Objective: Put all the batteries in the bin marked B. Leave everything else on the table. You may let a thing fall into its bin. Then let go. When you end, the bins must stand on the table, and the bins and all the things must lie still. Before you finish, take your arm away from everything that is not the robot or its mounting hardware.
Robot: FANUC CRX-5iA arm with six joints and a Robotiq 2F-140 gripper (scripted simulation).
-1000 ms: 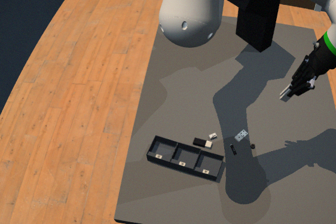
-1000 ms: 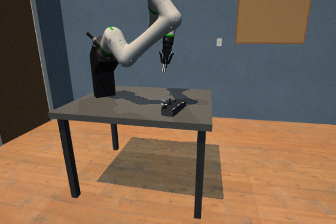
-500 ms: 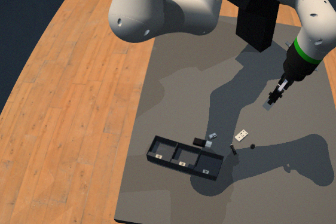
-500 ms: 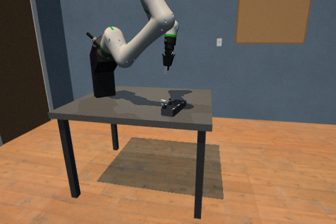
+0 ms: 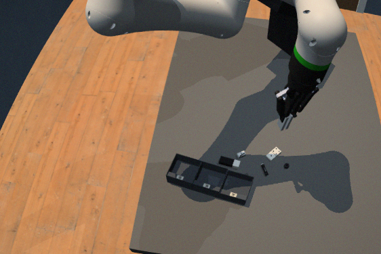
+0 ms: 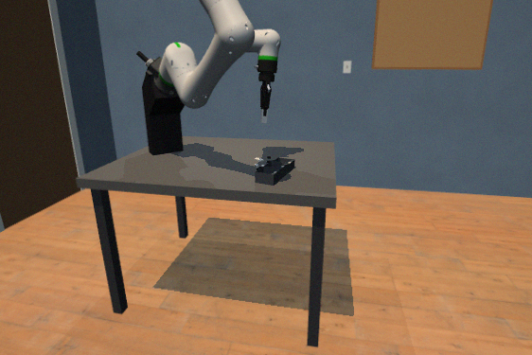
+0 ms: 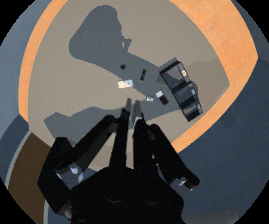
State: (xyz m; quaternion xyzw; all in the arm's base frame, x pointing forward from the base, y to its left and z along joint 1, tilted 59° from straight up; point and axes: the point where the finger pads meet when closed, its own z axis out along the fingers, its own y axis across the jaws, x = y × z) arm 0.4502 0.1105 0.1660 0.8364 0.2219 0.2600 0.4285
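Right now the black bin is 210 mm to the right of my hand, 200 mm below it and 60 mm ahead of it. Round my hand: black disc 220 mm below, 40 mm to the left, 20 mm ahead; then dark cylindrical battery 220 mm below, 30 mm to the right, 30 mm ahead; then white domino 220 mm below, 30 mm behind, 10 mm to the left.
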